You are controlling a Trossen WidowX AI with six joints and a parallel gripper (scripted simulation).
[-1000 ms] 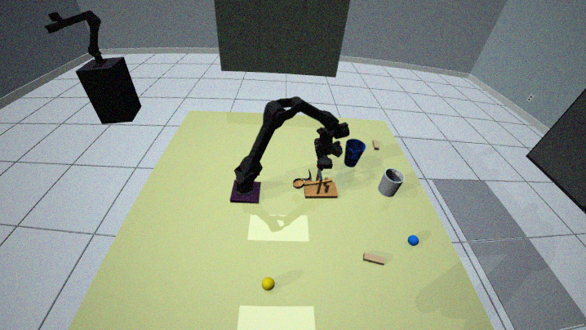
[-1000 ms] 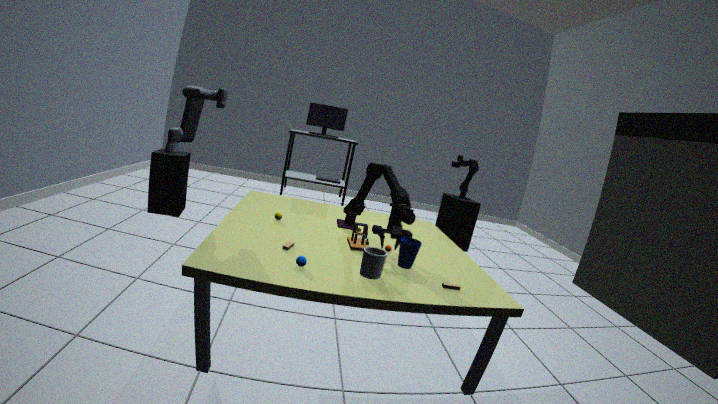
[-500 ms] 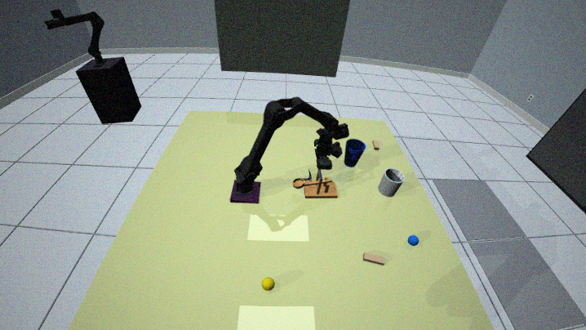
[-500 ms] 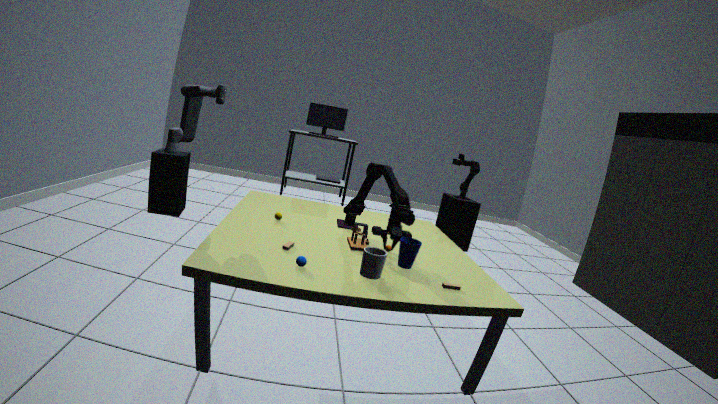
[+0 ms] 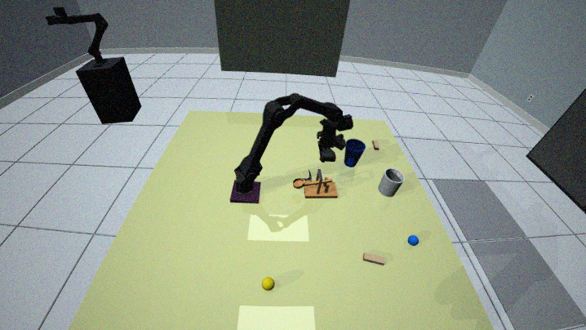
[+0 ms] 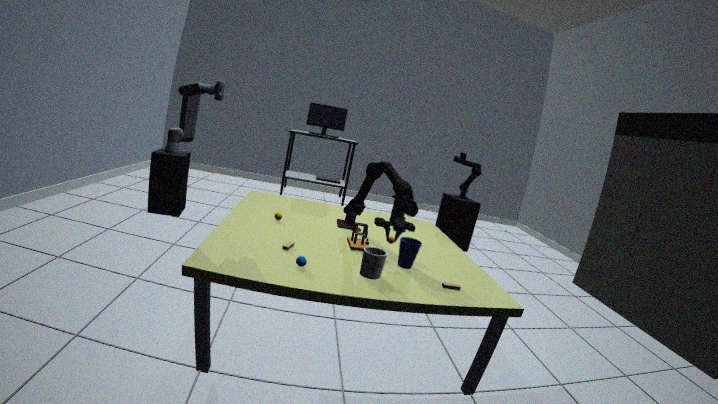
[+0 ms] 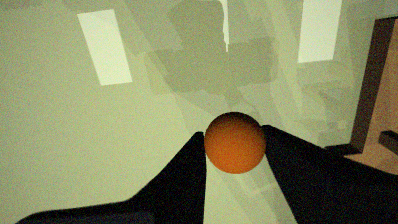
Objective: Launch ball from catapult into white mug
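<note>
Now: the wooden catapult 12 cm to the right of my gripper tip and 8 cm behind it. Also, from my gripper tip: orange ball 1 cm above; then white mug 27 cm ahead, 18 cm to the right, 2 cm below; then blue cup 16 cm ahead, 2 cm to the left, 2 cm below.
</note>
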